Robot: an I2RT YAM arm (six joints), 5 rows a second.
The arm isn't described. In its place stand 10 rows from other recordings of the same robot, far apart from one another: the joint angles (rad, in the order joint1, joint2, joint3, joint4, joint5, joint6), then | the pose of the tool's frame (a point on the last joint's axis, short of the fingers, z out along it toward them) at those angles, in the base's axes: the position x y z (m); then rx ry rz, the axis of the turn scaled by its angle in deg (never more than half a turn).
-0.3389, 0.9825, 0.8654, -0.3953, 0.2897, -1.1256 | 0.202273 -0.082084 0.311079 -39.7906 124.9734 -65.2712
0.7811, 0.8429, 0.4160, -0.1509, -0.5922, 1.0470 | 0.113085 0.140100 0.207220 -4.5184 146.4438 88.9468
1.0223, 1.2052, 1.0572, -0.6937, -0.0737, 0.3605 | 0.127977 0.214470 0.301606 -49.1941 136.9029 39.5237
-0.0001, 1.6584, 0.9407, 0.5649, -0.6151, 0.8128 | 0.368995 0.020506 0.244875 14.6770 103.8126 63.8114
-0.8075, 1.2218, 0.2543, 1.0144, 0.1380, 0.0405 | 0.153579 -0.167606 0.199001 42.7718 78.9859 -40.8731
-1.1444, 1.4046, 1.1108, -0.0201, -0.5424, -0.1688 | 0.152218 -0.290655 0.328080 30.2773 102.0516 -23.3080
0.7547, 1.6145, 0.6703, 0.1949, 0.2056, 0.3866 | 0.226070 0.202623 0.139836 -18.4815 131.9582 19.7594
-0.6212, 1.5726, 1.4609, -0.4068, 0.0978, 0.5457 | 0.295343 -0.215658 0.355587 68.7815 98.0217 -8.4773
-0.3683, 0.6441, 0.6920, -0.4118, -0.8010, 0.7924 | 0.142659 -0.027653 0.308533 32.7846 107.3383 60.2218
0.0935, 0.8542, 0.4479, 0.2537, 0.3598, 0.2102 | 0.201728 0.006328 0.254544 20.7763 95.9986 -4.8516
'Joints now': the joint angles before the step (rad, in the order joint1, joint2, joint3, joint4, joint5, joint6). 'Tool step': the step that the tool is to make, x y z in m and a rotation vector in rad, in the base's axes. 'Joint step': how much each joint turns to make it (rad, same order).
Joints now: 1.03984 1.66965 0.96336 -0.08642 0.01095 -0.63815
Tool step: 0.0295 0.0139 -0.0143 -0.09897 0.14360 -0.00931
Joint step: -0.05689 0.15017 0.16669 -0.17646 -0.08341 0.00813
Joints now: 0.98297 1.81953 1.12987 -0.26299 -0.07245 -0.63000
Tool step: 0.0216 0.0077 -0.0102 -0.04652 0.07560 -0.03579
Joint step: -0.03754 0.09859 0.10794 -0.08909 -0.03074 0.01808
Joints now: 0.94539 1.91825 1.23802 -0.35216 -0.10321 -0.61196
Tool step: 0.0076 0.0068 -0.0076 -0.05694 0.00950 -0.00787
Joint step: -0.00323 0.05888 0.06327 -0.05686 0.02469 -0.00859
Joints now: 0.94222 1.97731 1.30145 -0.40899 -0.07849 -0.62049
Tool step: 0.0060 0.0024 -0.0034 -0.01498 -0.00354 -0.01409
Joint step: -0.00723 0.02661 0.02660 -0.00993 0.01355 0.00067
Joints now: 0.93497 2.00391 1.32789 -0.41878 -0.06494 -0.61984
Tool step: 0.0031 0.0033 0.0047 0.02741 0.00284 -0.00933
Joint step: -0.00242 0.00278 0.01970 0.00449 -0.01320 0.01484
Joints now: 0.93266 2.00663 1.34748 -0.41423 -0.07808 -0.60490
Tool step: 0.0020 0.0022 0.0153 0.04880 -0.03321 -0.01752
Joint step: -0.00014 -0.02726 0.01168 0.02125 0.00667 0.01627
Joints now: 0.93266 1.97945 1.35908 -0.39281 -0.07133 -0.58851
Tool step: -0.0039 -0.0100 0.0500 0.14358 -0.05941 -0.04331
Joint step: -0.00780 -0.13404 -0.01653 0.03701 -0.00984 0.05147
